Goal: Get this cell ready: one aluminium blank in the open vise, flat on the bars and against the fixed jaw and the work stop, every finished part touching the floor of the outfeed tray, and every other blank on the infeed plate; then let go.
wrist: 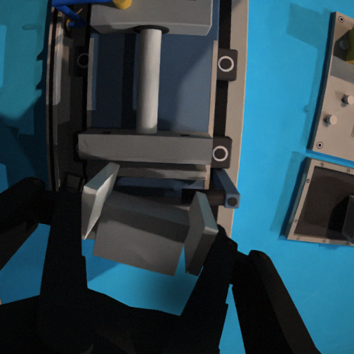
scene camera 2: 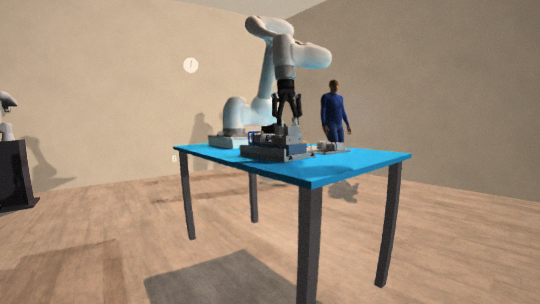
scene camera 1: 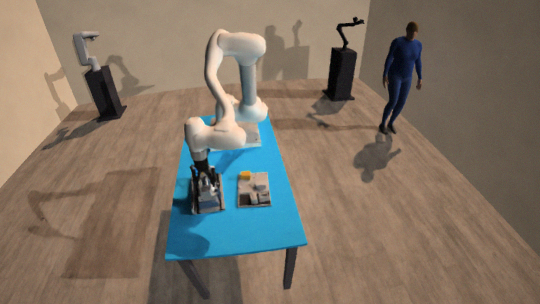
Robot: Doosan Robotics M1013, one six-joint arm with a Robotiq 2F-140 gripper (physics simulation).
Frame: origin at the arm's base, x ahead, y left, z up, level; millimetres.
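Seen in the pictures: gripper, fingertip midpoint: [scene camera 2: 288, 134] [scene camera 1: 207, 190]; arm's base, link origin: [scene camera 2: 233, 136].
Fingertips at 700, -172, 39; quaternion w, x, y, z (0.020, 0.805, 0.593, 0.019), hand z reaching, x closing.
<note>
Offsets run from my fingertips to a thing's middle, as dx, dy, dz. "*": to the spot under its first point. Level surfaces: height alone.
My gripper [scene camera 1: 206, 181] [scene camera 2: 288, 121] [wrist: 151, 196] is shut on a grey aluminium blank [wrist: 140, 235], held between its pads. In the wrist view the blank looks slightly turned relative to the vise {-68, -12, -49} [scene camera 1: 223, 199] [scene camera 2: 262, 152] [wrist: 239, 100]. The vise's moving jaw [wrist: 145, 148] and the work stop [wrist: 227, 192] lie beyond the blank. The fixed jaw is hard to make out, and contact with bars, jaw or stop cannot be told. Right of the vise are the infeed plate {-97, +276, -95} [scene camera 1: 246, 187] [wrist: 332, 139], with a grey block {-47, +314, -73} [scene camera 1: 260, 184], and the outfeed tray {* +92, +253, -89} [scene camera 1: 255, 205] [wrist: 299, 202], with grey parts {* +66, +249, -57} [scene camera 1: 253, 198] [wrist: 350, 220].
A yellow block {-150, +238, -73} [scene camera 1: 245, 175] [wrist: 351, 47] is at the plate's far corner. The vise spindle [wrist: 149, 80] and a blue handle [wrist: 75, 4] lie farther along the vise. All stand on the blue table {dz -99} [scene camera 1: 235, 235] [scene camera 2: 360, 162]. A person [scene camera 1: 404, 60] [scene camera 2: 333, 110] stands beyond the table.
</note>
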